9 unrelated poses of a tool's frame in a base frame.
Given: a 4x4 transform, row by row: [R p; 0 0 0 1], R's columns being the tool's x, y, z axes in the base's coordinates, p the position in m. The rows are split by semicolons.
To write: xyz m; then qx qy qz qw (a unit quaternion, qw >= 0). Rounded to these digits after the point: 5 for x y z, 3 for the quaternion. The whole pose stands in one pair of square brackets.
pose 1, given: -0.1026 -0.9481 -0.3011 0.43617; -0.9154 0.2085 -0.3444 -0.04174; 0.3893 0.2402 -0.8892 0.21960; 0 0 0 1
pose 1, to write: [0.43617 -0.04174 0.21960 0.628 -0.742 0.035 0.233]
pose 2, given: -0.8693 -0.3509 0.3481 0.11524; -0.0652 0.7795 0.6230 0.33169; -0.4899 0.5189 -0.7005 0.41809; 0 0 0 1
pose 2, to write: [0.11524 0.33169 0.41809 -0.114 0.915 0.312 0.229]
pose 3, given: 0.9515 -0.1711 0.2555 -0.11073; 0.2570 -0.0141 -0.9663 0.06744; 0.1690 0.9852 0.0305 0.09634; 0 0 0 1
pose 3, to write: [-0.11073 0.06744 0.09634 0.696 0.031 0.153 0.701]
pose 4, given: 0.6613 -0.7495 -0.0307 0.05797; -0.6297 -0.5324 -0.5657 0.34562; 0.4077 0.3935 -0.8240 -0.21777; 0 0 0 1
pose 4, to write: [0.05797 0.34562 -0.21777 0.869 -0.397 0.108 0.276]
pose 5, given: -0.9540 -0.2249 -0.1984 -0.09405; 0.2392 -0.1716 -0.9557 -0.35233; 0.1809 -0.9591 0.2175 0.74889; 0 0 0 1
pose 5, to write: [-0.09405 -0.35233 0.74889 -0.006 -0.625 0.765 0.152]
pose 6, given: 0.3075 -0.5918 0.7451 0.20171; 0.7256 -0.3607 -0.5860 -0.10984; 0.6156 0.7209 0.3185 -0.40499; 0 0 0 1
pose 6, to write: [0.20171 -0.10984 -0.40499 0.581 0.058 0.586 0.562]
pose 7, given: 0.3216 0.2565 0.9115 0.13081; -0.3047 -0.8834 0.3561 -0.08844; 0.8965 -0.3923 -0.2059 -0.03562; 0 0 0 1
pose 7, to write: [0.13081 -0.08844 -0.03562 -0.776 0.016 -0.582 0.241]
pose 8, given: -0.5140 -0.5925 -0.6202 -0.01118; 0.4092 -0.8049 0.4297 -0.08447; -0.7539 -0.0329 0.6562 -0.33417; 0 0 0 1
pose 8, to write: [-0.01118 -0.08447 -0.33417 -0.398 0.115 0.862 0.290]
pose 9, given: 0.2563 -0.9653 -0.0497 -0.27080; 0.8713 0.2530 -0.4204 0.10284; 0.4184 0.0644 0.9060 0.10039; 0 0 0 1
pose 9, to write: [-0.27080 0.10284 0.10039 0.156 -0.151 0.591 0.777]
